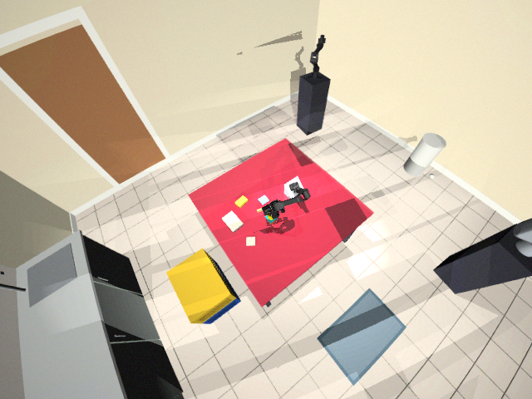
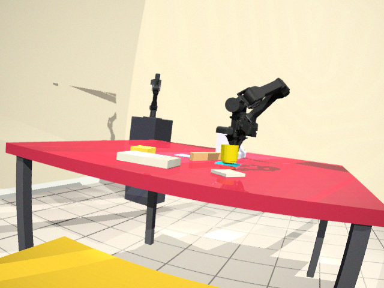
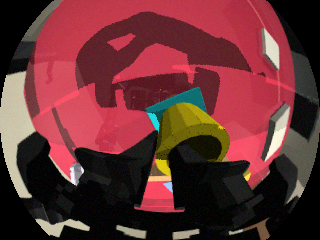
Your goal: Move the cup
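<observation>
Now: gripper tip 2 cm short of the yellow cup and 1 cm to the left of it. Round my gripper tip: dark blue flat patch: 1 cm behind, 22 cm to the right, 5 cm below; cyan pad: 3 cm ahead, 1 cm to the right, 5 cm below; tan wooden bar: 1 cm ahead, 11 cm to the right, 4 cm below.
</observation>
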